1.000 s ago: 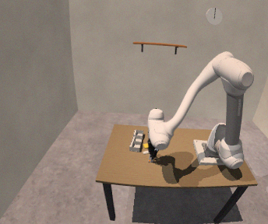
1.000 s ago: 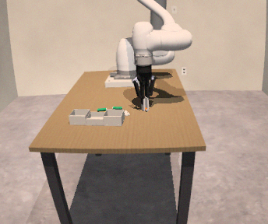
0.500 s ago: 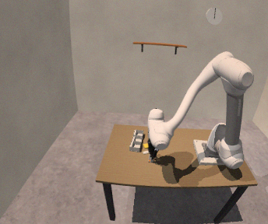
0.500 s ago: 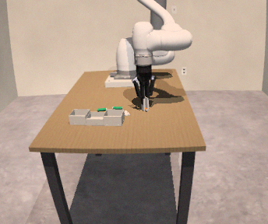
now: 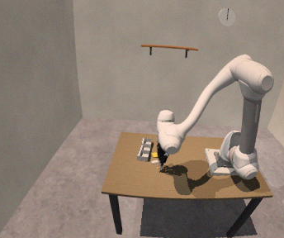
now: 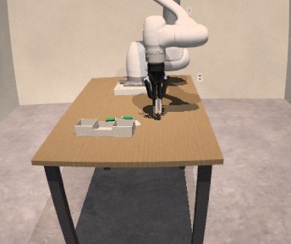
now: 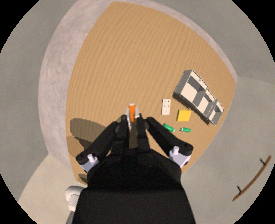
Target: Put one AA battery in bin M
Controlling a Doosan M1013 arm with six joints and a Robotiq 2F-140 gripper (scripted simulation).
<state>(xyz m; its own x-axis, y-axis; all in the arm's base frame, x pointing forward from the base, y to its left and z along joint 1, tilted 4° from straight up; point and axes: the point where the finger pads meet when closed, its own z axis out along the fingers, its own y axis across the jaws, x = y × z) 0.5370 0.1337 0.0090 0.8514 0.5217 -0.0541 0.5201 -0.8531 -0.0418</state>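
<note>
Now: the grey bin row 22 cm to the right of my hand, 14 cm ahead of it and 5 cm below it. The rest, counted from my hand: small white piece 9 cm to the right, 7 cm below, 5 cm ahead; then green AA battery 14 cm to the right, 6 cm below, 1 cm behind; then orange-and-white AA battery 3 cm below.
</note>
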